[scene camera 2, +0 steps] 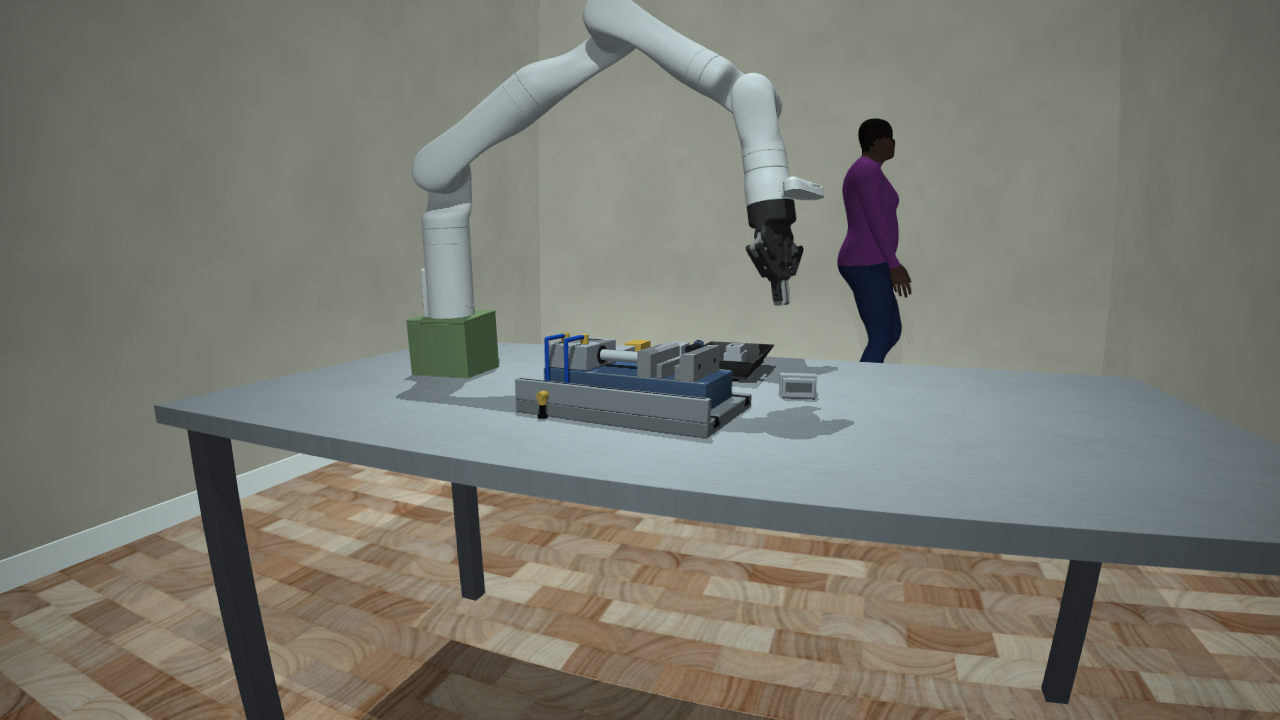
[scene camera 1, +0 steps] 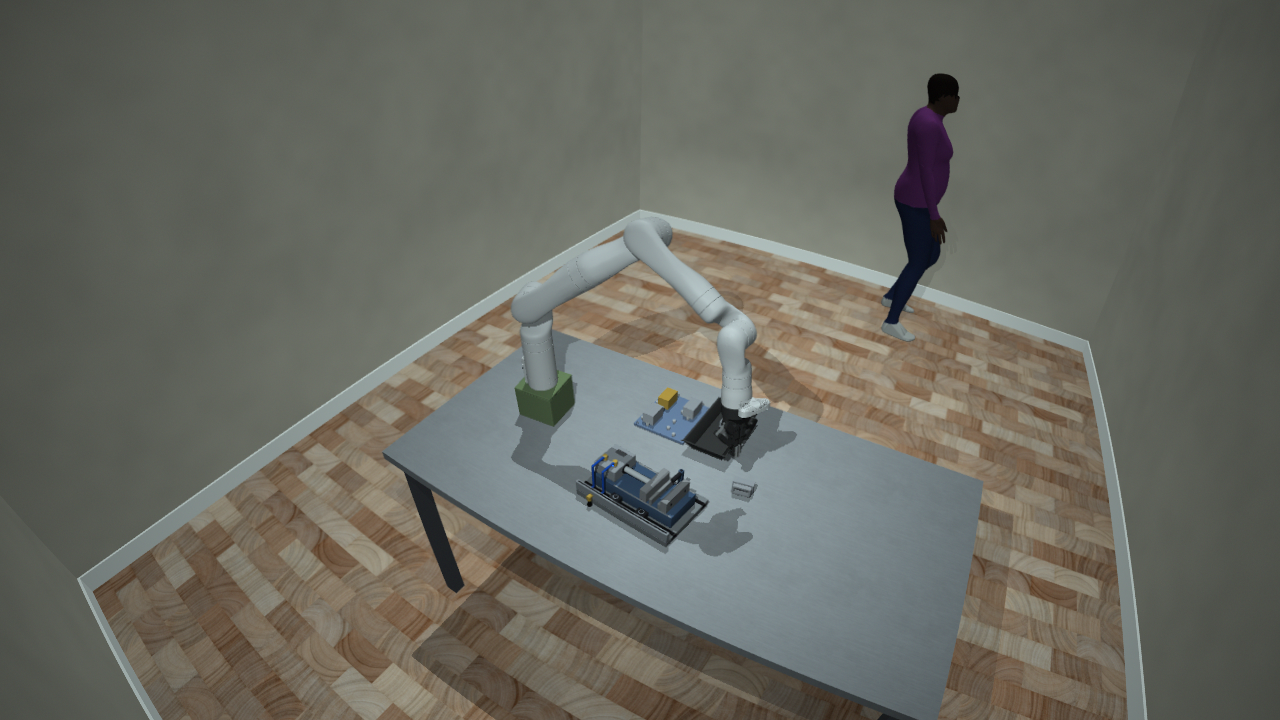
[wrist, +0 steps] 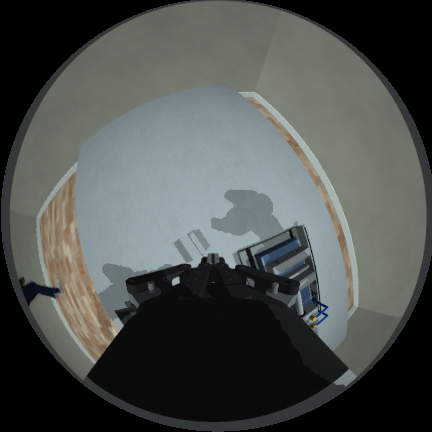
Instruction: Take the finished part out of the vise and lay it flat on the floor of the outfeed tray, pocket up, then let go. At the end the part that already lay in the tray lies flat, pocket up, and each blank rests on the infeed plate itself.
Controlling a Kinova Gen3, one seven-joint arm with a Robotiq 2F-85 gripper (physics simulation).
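Places are measured from the arm's base along level axes (x up, y back, z right), in centimetres.
Where they show: gripper, fingertip midpoint: (scene camera 2: pixel 782 305) (scene camera 1: pixel 735 455) (wrist: pixel 212 259); arm's base, origin of the base link: (scene camera 2: pixel 451 314) (scene camera 1: pixel 542 381).
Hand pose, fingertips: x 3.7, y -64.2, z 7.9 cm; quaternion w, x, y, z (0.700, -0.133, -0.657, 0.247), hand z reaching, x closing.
Note:
Each offset is from my fingertips to the centre of the thing.
A grey part {dx -13.4, dy -2.9, dz -3.0 cm} (scene camera 1: pixel 742 489) (scene camera 2: pixel 797 386) stands on edge on the table beyond the vise's end, its pocket facing sideways; it also shows in the wrist view (wrist: pixel 198 243). The vise {dx -10.2, dy +20.4, dz +11.7 cm} (scene camera 1: pixel 677 513) (scene camera 2: pixel 716 386) (wrist: pixel 281 252) shows no clear part between its jaws. My gripper (scene camera 1: pixel 734 453) (scene camera 2: pixel 781 293) (wrist: pixel 212 259) is shut and empty, high above the table near the outfeed tray (scene camera 1: pixel 704 431) (scene camera 2: pixel 757 351). A grey part {dx -12.2, dy +10.5, dz -27.5 cm} (scene camera 2: pixel 735 350) lies in the tray; its pocket is too small to make out. Two grey blocks {dx -12.6, dy +32.5, dz -19.5 cm} (scene camera 1: pixel 651 417) {dx -12.6, dy +22.9, dz -27.7 cm} (scene camera 1: pixel 691 409) sit on the blue infeed plate {dx -14.8, dy +27.3, dz -23.7 cm} (scene camera 1: pixel 663 428).
A yellow block {dx -12.6, dy +31.7, dz -28.6 cm} (scene camera 1: pixel 667 397) (scene camera 2: pixel 637 343) is at the infeed plate's back edge. Blue hoses (scene camera 1: pixel 597 472) (scene camera 2: pixel 547 358) stand up at the vise's rear. The green base (scene camera 1: pixel 544 399) (scene camera 2: pixel 452 344) carries the arm. A person (scene camera 1: pixel 925 170) (scene camera 2: pixel 870 210) stands beyond the table.

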